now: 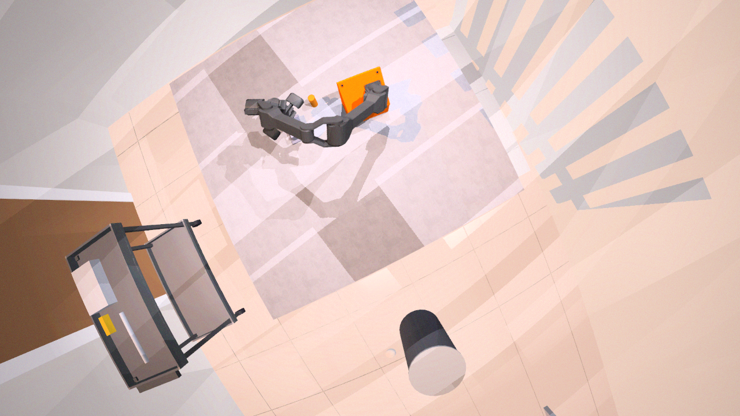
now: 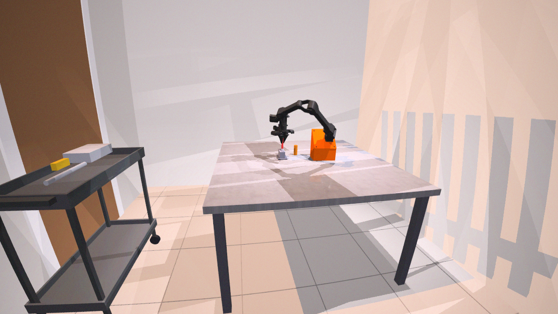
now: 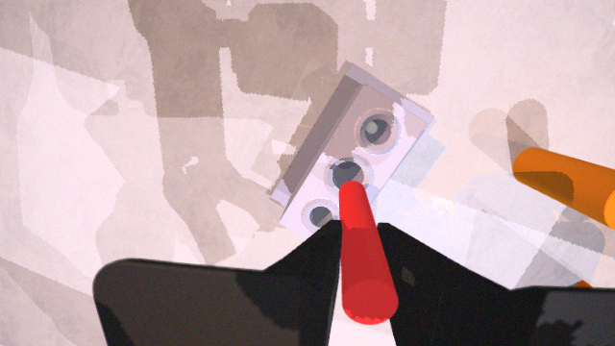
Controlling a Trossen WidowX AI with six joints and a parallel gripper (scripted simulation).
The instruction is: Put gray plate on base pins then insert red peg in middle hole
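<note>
Right now my gripper tip is right at the red peg. The rest, counted from my gripper tip: orange cylinder: 120 mm behind, 80 mm to the right, 70 mm below; then gray plate: 70 mm below; then gray base: 110 mm below.
</note>
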